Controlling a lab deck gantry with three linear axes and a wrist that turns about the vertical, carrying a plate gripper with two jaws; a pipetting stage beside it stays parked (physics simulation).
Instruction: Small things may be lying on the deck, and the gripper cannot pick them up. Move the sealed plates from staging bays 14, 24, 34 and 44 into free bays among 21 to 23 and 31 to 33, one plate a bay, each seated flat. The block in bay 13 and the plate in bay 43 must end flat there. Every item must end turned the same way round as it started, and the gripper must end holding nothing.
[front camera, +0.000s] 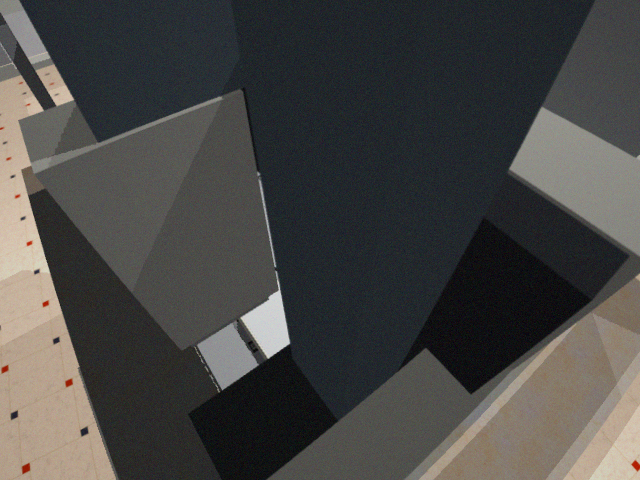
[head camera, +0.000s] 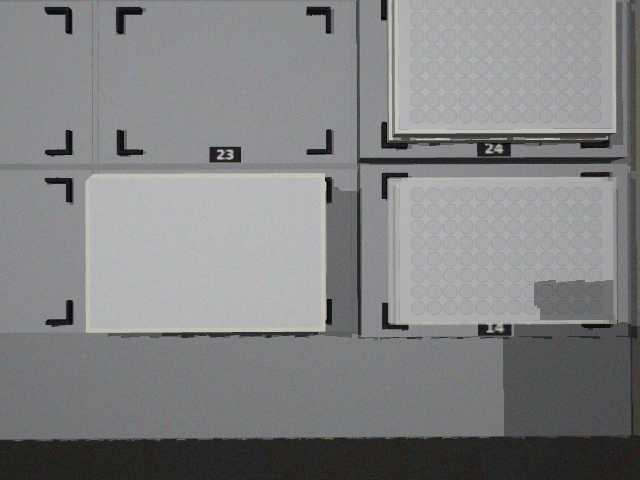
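Places are measured from the robot's base along level axes (x right, y ahead, z up), in metres.
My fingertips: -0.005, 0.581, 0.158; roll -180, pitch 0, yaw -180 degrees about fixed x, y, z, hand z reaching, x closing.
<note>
For each thing: its top centre in the pictures, then the offset to it from my fingertips, as dx, dy, dz. "*": a spot on its surface instead.
- cream block, top centre: (head camera: 205, 252) (front camera: 274, 319) -0.038, -0.189, -0.116
- Bay 23, surface spot: (head camera: 222, 82) * -0.145, -0.191, -0.158
The cream block (front camera: 271, 322) (head camera: 206, 253) lies flat in bay 13. A sealed plate (head camera: 506, 248) lies in bay 14, square to its corner marks and partly in shadow. Another sealed plate (head camera: 506, 67) is in bay 24, its upper part cut off by the frame edge. Bay 23 (head camera: 222, 82) holds no plate. Bays 34, 43 and 44 do not show in the head view. In the front view my gripper's black body is large and close under the blue-grey column, partly behind a grey beam. Its jaws are hidden, and they do not show in the head view, so their opening cannot be told.
The blue-grey column (front camera: 372, 180) fills the middle of the front view and hides most of the deck. A grey panel (front camera: 206, 222) stands left of it. A grey beam (front camera: 356, 418) crosses the lower front. A raised staging strip carries bays 14 and 24.
</note>
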